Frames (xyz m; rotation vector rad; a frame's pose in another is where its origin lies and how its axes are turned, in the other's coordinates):
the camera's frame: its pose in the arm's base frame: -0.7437 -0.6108 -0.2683 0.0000 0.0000 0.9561
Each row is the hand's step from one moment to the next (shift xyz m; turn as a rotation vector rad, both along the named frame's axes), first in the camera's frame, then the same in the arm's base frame.
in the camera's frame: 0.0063 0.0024 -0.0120 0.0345 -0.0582 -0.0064
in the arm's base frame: 0.0017 0.0065 -0.0120 0.0674 -0.0054 -0.0064
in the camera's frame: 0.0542 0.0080 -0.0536 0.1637 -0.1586 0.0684
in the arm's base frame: 0.0247 0.0489 -0.0536 0.2240 0.0423 0.0684
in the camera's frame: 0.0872 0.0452 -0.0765 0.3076 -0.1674 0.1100
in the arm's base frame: 0.0134 0.0973 -0.0765 0.3142 0.1548 0.1100
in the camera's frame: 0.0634 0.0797 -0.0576 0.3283 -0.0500 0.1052
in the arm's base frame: -0.0285 0.0978 -0.0576 0.2302 0.2394 0.1052
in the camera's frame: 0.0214 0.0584 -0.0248 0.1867 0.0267 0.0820
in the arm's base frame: -0.0354 0.0512 -0.0248 0.0859 0.1679 0.0820
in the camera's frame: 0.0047 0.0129 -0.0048 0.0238 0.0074 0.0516
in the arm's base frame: -0.0078 0.0113 -0.0048 0.0077 0.0237 0.0516
